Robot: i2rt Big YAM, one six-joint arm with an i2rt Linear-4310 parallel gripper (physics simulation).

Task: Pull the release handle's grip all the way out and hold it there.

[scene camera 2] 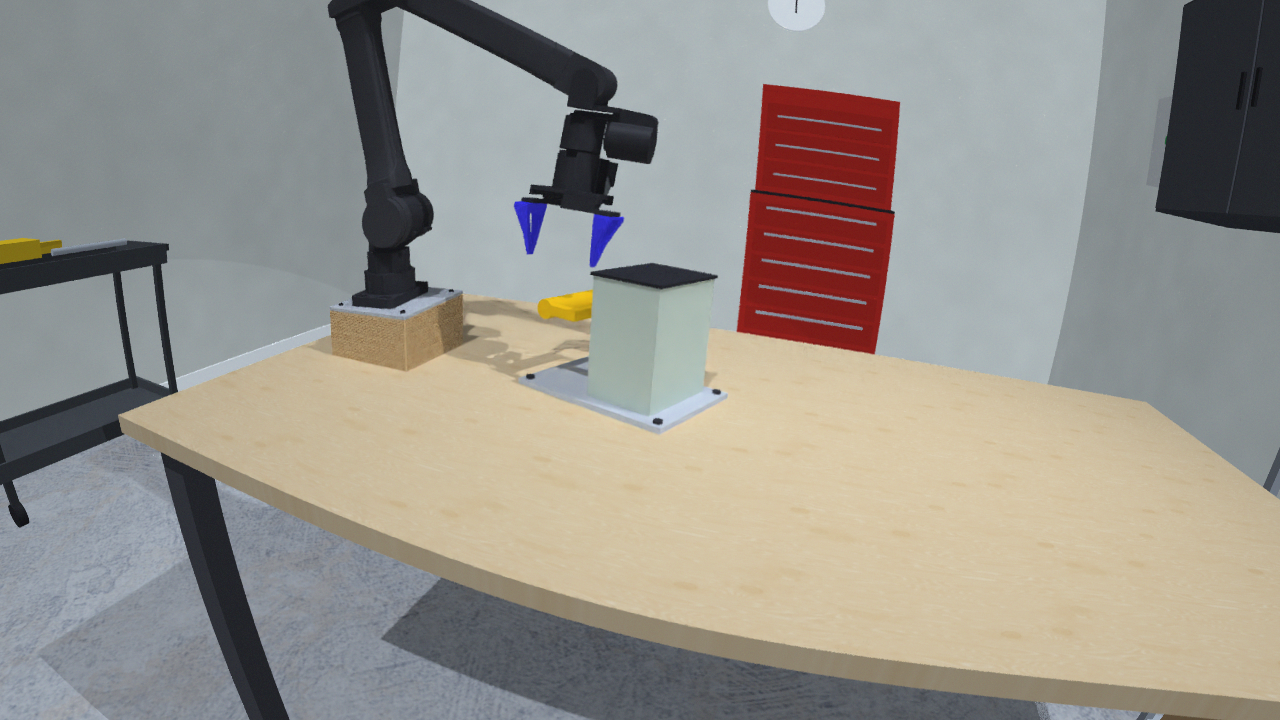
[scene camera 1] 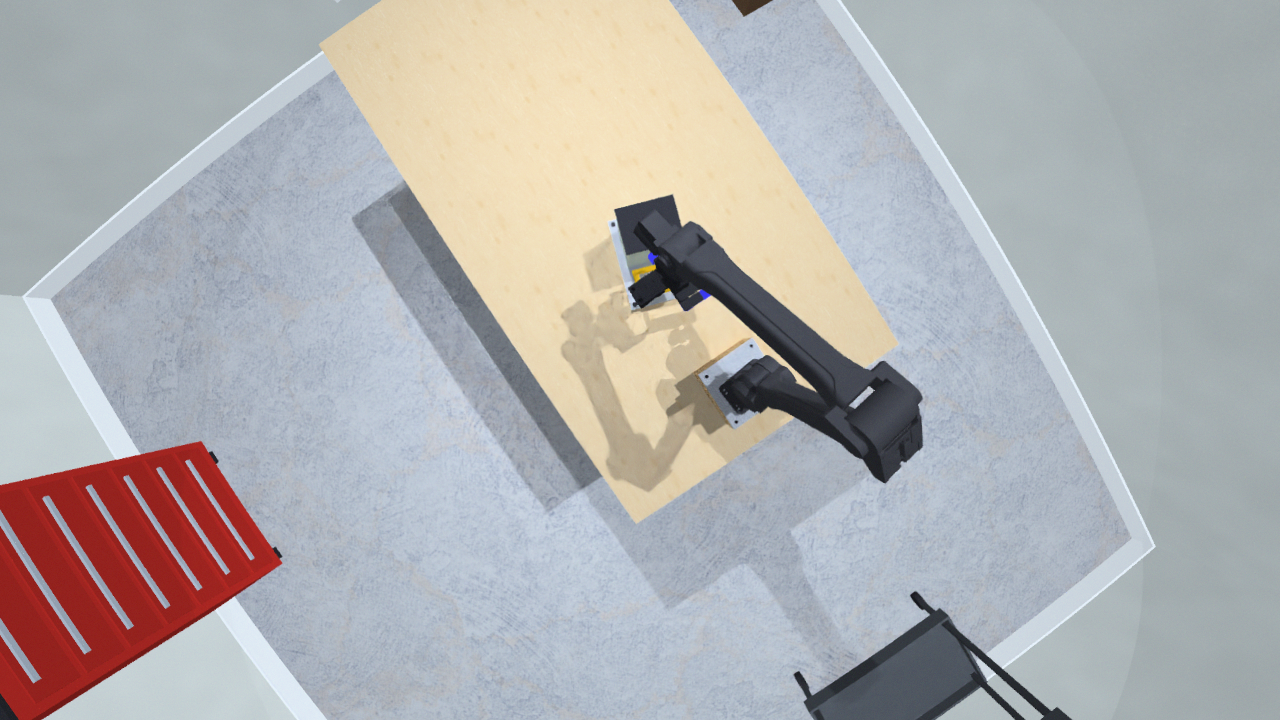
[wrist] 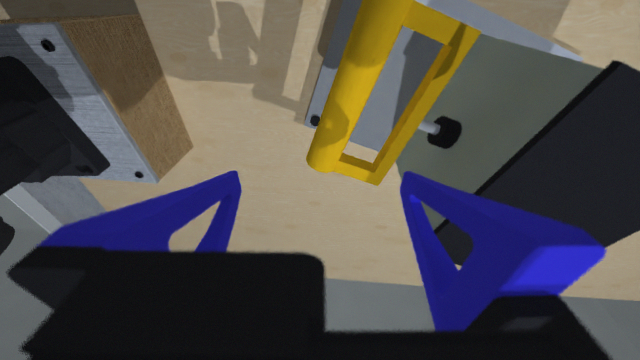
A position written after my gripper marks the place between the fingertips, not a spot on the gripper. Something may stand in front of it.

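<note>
Gripper visible: my gripper [scene camera 2: 560,260], with the wrist view also showing the gripper [wrist: 320,180].
</note>
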